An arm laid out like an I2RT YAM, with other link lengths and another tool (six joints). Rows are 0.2 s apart.
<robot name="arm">
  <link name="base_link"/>
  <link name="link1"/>
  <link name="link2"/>
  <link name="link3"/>
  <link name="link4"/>
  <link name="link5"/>
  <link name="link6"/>
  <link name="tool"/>
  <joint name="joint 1" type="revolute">
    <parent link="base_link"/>
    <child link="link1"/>
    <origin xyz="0 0 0.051"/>
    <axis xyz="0 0 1"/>
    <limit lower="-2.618" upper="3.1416"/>
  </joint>
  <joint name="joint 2" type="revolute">
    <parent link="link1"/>
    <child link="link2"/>
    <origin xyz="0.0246 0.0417 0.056"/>
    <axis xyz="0 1 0"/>
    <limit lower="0" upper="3.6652"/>
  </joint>
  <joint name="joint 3" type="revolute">
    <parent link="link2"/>
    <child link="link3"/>
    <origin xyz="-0.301 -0.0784 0"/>
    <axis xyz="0 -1 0"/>
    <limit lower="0" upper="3.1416"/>
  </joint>
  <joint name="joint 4" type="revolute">
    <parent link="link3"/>
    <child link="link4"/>
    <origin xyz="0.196 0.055 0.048"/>
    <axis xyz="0 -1 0"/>
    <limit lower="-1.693" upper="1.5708"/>
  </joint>
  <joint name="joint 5" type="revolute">
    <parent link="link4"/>
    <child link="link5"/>
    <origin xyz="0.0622 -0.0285 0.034"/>
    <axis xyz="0 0 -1"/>
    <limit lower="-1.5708" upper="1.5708"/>
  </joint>
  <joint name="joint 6" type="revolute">
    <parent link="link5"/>
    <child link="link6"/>
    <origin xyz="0.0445 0 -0.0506"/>
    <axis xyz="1 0 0"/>
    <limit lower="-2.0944" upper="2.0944"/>
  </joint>
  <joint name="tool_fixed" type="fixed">
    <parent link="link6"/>
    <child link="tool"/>
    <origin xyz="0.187 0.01 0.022" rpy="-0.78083 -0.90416 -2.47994"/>
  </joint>
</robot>
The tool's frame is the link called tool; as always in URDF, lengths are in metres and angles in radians.
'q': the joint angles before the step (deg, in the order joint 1, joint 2, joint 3, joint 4, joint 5, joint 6). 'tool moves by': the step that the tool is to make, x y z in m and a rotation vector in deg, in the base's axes. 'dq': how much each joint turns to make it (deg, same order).
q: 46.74 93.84 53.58 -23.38 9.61 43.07
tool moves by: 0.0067 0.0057 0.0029 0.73 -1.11 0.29
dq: -0.13 0.54 0.46 1.46 0.08 -0.52
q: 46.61 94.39 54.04 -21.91 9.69 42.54
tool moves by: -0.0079 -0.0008 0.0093 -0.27 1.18 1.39
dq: -0.02 -1.56 2.10 -4.51 -1.24 -0.96
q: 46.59 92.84 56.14 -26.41 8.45 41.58
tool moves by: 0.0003 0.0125 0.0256 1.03 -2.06 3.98
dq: 0.49 -2.00 3.80 -3.16 -0.95 -3.48
